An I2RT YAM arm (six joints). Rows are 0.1 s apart.
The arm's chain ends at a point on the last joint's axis. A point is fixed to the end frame.
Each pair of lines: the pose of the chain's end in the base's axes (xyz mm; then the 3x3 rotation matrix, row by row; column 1 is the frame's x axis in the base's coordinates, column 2 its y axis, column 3 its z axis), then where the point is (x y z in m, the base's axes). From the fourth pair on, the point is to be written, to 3 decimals.
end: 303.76, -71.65, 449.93; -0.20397, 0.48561, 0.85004; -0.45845, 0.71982, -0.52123; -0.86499, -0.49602, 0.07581
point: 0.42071 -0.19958 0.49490
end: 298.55, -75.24, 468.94; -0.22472, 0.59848, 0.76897; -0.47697, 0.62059, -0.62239; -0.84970, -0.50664, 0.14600
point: 0.39534 -0.21453 0.52635
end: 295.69, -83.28, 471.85; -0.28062, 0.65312, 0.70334; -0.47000, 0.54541, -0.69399; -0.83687, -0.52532, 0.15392
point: 0.37844 -0.23040 0.53163
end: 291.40, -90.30, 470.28; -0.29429, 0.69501, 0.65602; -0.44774, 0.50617, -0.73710; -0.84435, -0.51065, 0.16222
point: 0.364 -0.243 0.531
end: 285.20, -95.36, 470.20; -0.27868, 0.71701, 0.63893; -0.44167, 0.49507, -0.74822; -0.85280, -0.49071, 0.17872
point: 0.353 -0.249 0.532
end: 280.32, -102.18, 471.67; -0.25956, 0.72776, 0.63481; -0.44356, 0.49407, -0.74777; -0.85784, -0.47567, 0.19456
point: 0.347 -0.256 0.536
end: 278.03, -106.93, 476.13; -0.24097, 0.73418, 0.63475; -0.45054, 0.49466, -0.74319; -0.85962, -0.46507, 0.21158
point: 0.344 -0.260 0.542
